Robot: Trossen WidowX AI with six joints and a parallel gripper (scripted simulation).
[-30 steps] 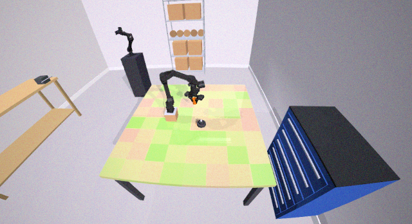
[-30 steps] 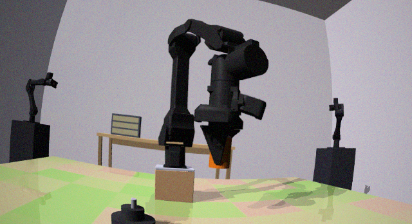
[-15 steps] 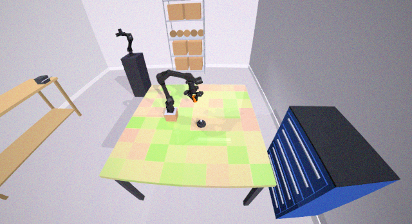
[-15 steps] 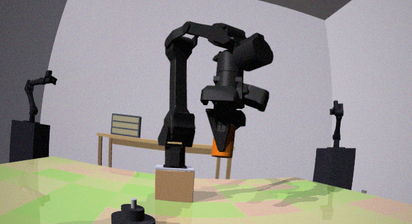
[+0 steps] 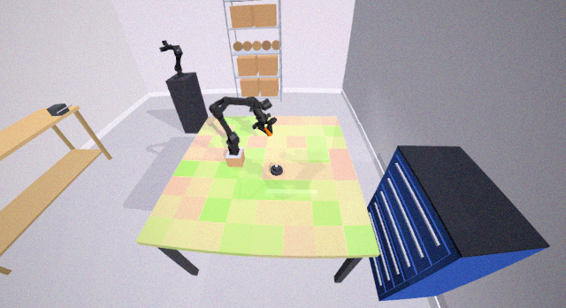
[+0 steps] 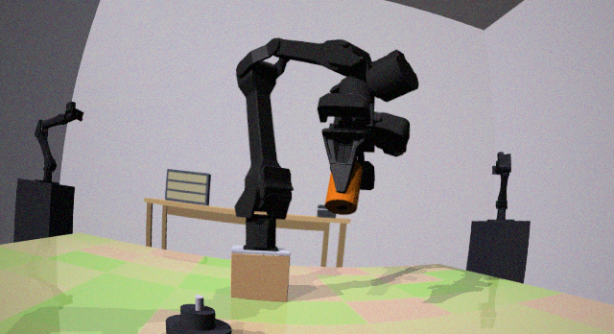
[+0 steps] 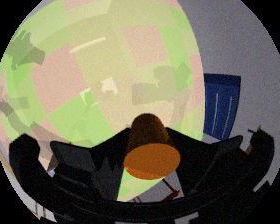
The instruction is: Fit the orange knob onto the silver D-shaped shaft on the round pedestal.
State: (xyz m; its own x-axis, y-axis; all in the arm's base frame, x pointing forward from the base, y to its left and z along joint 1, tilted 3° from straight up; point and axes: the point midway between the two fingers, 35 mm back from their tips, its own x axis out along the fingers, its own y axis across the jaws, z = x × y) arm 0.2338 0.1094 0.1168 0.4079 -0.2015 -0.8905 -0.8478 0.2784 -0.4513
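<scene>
The orange knob is 3 cm above my gripper tip, 2 cm behind it and 1 cm to the left of it. Round my gripper tip: round black pedestal (17 cm to the right, 16 cm below, 6 cm ahead).
</scene>
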